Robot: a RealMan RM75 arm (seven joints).
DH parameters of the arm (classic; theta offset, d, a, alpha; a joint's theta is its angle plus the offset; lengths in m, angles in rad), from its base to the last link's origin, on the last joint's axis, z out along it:
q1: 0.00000 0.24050 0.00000 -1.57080
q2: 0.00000 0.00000 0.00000 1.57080
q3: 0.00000 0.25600 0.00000 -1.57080
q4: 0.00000 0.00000 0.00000 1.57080
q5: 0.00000 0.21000 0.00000 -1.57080
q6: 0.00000 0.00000 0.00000 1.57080
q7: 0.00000 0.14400 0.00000 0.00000
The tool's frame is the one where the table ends.
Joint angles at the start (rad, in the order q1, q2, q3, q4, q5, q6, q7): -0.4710 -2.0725 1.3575 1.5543 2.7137 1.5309 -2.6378
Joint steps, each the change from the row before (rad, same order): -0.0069 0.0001 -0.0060 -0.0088 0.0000 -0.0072 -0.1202; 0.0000 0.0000 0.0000 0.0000 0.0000 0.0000 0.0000; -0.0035 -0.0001 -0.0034 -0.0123 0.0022 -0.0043 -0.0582; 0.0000 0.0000 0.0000 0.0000 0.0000 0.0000 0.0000; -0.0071 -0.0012 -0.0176 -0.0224 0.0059 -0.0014 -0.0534
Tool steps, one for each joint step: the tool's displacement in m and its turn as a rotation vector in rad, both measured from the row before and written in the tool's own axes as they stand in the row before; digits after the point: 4 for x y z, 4 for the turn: 0.0019 -0.0014 0.0005 0.0015 0.0056 -0.1239; 0.0000 0.0000 0.0000 0.0000 0.0000 0.0000; -0.0003 -0.0012 0.0017 0.0003 -0.0038 -0.0635; 0.0000 0.0000 0.0000 0.0000 0.0000 0.0000; -0.0011 -0.0039 0.0022 0.0011 -0.0087 -0.0729
